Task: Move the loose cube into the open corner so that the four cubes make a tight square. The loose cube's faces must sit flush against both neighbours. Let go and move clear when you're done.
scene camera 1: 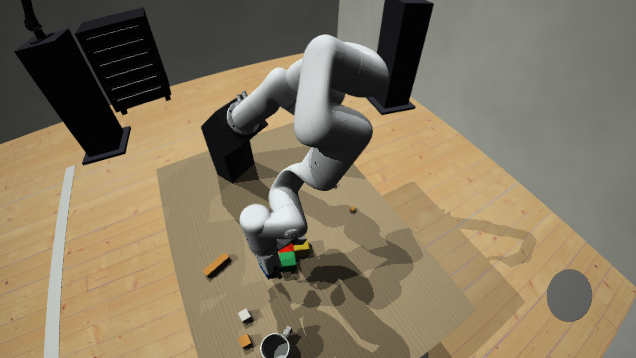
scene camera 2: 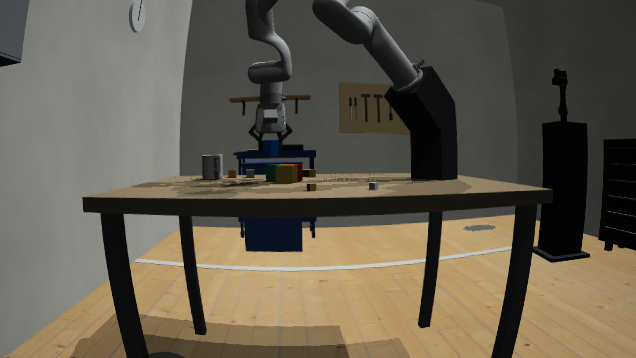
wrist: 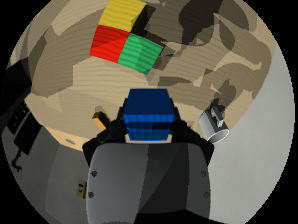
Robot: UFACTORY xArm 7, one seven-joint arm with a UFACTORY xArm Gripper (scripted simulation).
Path:
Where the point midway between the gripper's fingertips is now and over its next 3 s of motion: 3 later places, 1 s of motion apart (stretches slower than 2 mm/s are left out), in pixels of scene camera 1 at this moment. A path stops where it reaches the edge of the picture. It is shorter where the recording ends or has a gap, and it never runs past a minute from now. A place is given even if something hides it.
The gripper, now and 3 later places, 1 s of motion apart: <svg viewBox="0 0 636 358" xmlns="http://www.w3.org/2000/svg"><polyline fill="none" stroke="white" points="271,268 302,264 305,264 306,266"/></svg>

